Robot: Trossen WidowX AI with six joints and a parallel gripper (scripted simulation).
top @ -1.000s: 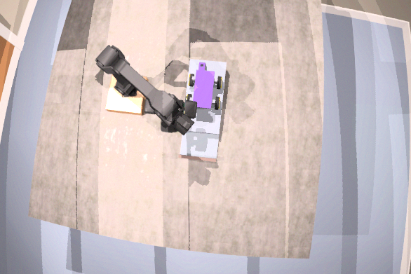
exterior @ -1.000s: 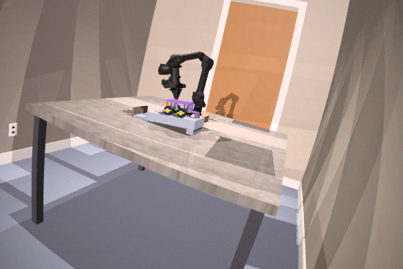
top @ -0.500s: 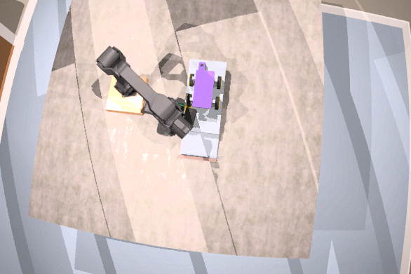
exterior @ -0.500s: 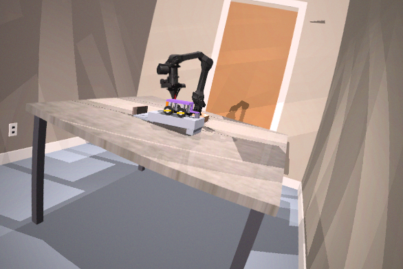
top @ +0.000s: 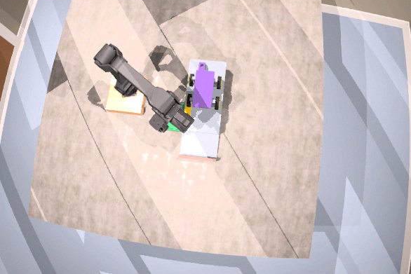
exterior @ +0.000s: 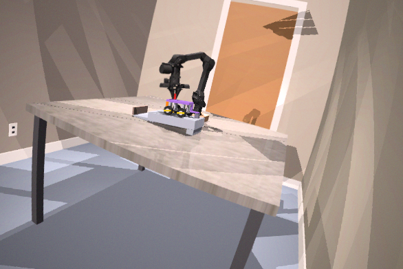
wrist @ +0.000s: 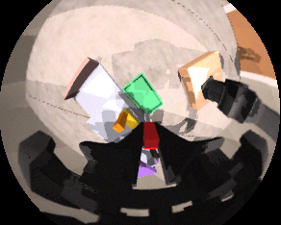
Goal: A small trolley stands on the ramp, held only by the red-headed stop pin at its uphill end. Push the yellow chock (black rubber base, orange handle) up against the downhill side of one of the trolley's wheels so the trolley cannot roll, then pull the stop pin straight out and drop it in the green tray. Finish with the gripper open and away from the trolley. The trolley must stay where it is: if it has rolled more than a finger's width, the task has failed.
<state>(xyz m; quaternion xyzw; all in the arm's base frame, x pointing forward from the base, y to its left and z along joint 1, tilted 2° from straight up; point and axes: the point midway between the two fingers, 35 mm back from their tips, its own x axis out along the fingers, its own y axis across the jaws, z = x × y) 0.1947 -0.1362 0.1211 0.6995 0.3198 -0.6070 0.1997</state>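
The red-headed stop pin is right at my gripper tip. Round my gripper tip: yellow chock: 5 cm below, 5 cm ahead; purple trolley: 12 cm ahead, 7 cm to the left, 2 cm below; green tray: 14 cm below, 1 cm behind.
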